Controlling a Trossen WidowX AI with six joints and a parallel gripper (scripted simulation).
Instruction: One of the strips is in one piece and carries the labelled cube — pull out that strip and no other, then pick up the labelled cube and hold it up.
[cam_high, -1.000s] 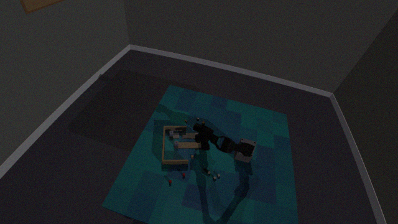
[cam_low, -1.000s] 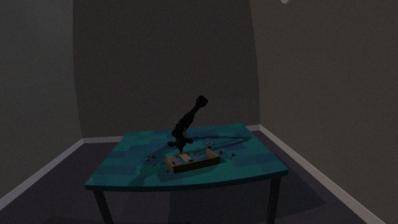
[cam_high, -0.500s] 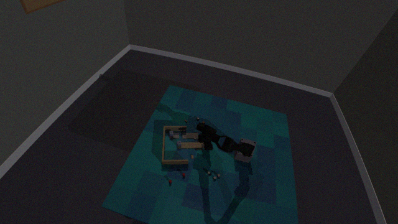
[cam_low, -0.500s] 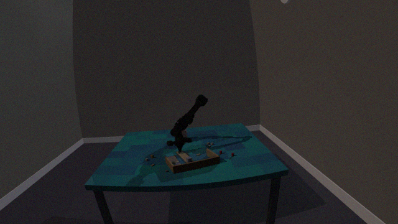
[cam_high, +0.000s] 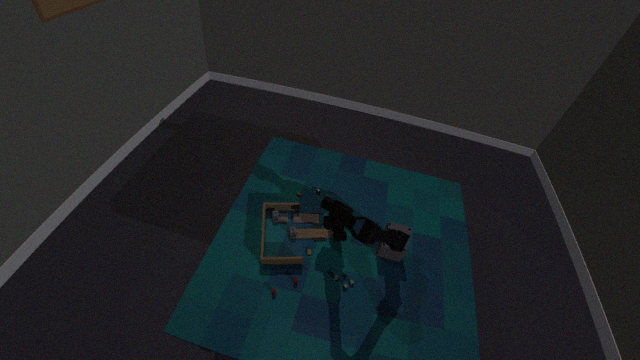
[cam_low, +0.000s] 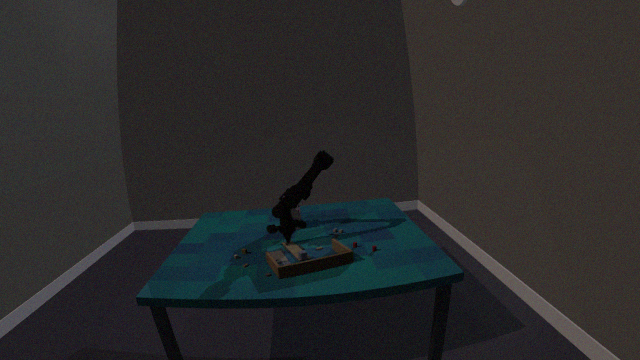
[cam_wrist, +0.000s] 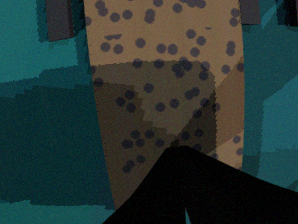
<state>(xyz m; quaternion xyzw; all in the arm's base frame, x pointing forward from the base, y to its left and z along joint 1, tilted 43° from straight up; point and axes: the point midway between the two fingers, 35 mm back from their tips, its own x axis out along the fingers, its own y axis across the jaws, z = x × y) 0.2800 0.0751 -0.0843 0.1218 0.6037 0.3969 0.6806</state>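
Now: the strip 17 cm ahead of my gripper tip and 3 cm to the right of it.
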